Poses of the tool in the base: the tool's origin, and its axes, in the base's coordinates. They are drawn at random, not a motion.
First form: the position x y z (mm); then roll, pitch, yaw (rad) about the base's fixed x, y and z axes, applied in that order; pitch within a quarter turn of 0, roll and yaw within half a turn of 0.
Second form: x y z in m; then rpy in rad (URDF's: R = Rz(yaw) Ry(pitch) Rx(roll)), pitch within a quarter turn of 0, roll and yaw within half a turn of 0. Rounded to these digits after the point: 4 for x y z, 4 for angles.
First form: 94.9 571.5 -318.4 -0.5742 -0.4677 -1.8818
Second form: 0.0949 0.5715 -0.3184 -0.5742 -0.4677 -1.8818
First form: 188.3 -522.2 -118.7 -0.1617 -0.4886 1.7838
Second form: 0.1883 -0.5222 -0.1187 -0.1617 -0.4886 1.7838
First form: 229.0 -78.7 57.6 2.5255 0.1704 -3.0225
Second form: 0.2290 -0.0787 0.0576 2.5255 0.1704 -3.0225
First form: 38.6 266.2 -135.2 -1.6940 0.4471 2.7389
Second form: 0.0386 0.2662 -0.1352 -1.6940 0.4471 2.7389
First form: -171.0 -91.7 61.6 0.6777 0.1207 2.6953
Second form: -0.1710 -0.0917 0.0616 0.6777 0.1207 2.6953
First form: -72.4 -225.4 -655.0 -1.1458 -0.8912 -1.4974
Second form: -0.0724 -0.2254 -0.6550 -1.1458 -0.8912 -1.4974
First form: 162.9 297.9 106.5 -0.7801 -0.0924 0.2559
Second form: 0.1629 0.2979 0.1065 -0.7801 -0.0924 0.2559
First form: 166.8 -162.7 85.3 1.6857 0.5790 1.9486
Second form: 0.1668 -0.1627 0.0853 1.6857 0.5790 1.9486
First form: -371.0 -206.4 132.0 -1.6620 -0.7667 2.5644
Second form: -0.3710 -0.2064 0.1320 -1.6620 -0.7667 2.5644
